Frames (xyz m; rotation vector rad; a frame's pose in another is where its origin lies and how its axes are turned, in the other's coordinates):
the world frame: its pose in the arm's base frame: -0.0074 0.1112 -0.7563 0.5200 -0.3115 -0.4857
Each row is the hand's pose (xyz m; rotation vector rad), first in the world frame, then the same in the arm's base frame.
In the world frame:
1: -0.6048 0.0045 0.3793 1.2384 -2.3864 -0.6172
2: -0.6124 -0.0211 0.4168 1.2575 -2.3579 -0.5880
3: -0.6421 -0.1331 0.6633 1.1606 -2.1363 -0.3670
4: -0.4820 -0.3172 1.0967 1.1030 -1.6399 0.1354
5: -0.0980 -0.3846 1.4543 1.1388 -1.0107 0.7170
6: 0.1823 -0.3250 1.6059 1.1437 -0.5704 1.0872
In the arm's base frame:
1: -0.6670 0.2756 -0.5382 -0.8445 2.5286 1.1616
2: -0.6977 0.2451 -0.5223 -0.8832 2.5485 1.1434
3: -0.8621 0.0775 -0.3843 0.9932 -2.6918 -1.0711
4: -0.9677 -0.3170 -0.1004 1.0559 -2.2555 -0.4829
5: -0.8123 -0.7082 0.2201 1.1668 -1.7337 0.2406
6: -0.6156 -0.8676 0.4226 1.1890 -1.3588 0.7073

